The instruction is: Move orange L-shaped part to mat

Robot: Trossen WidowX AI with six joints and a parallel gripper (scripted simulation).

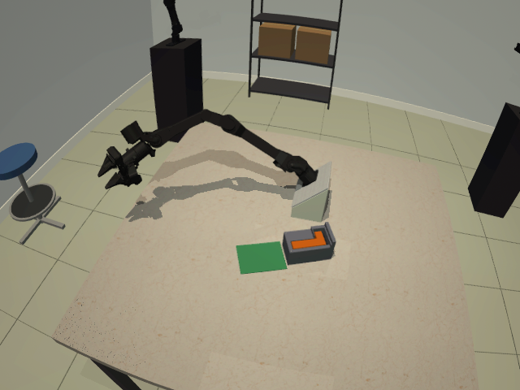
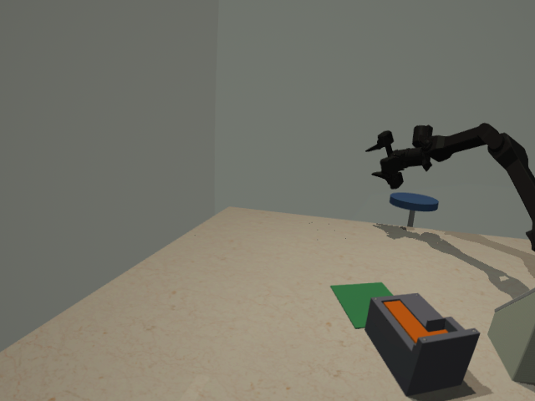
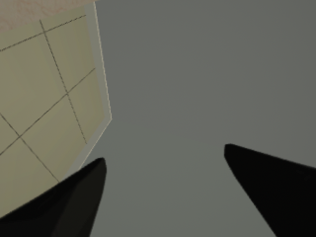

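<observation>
The orange L-shaped part lies 120 mm behind my gripper tip, 710 mm to the left of it and 160 mm below it. From my gripper tip the other things lie so: green mat: 40 mm behind, 560 mm to the left, 220 mm below.
</observation>
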